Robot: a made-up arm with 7 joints.
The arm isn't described. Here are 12 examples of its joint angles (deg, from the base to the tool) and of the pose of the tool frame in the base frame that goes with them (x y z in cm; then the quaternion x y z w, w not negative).
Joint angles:
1: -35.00 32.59 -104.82 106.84 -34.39 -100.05 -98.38
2: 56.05 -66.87 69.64 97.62 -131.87 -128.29 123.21
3: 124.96 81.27 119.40 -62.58 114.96 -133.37 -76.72
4: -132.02 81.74 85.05 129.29 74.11 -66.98 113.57
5: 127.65 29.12 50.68 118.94 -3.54 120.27 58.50
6: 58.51 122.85 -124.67 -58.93 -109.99 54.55 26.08
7: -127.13 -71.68 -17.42 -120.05 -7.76 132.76 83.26
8: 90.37 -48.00 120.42 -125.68 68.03 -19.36 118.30
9: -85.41 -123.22 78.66 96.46 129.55 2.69 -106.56
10: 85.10 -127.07 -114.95 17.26 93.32 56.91 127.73
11: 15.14 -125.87 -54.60 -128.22 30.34 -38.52 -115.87
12: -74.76 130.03 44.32 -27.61 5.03 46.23 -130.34
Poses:
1: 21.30 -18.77 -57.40 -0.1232 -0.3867 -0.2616 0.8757
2: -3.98 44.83 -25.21 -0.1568 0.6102 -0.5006 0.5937
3: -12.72 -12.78 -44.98 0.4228 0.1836 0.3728 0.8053
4: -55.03 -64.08 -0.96 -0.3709 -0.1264 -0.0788 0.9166
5: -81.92 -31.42 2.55 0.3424 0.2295 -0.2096 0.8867
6: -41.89 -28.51 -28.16 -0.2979 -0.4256 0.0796 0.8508
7: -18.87 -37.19 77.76 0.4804 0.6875 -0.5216 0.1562
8: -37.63 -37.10 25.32 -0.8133 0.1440 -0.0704 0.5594
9: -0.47 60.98 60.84 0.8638 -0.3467 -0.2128 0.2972
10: -10.78 -40.66 18.75 -0.4130 -0.3284 -0.0306 0.8489
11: 58.74 -48.49 -32.69 -0.2183 -0.5833 -0.7164 0.3143
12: 38.98 -36.23 91.92 -0.1323 0.7090 0.2680 0.6388
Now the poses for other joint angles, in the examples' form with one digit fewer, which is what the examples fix.
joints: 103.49 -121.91 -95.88 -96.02 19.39 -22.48 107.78
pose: 38.2 -48.1 7.1 -0.290 0.916 0.278 0.012
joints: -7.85 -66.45 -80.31 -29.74 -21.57 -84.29 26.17
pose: -32.8 -20.3 4.6 -0.720 -0.233 -0.653 0.019
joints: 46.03 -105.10 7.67 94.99 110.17 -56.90 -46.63
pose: 35.5 41.1 -36.7 0.588 -0.242 -0.161 0.755
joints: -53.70 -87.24 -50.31 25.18 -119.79 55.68 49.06
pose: -17.0 -21.8 68.6 -0.573 0.139 0.708 0.388
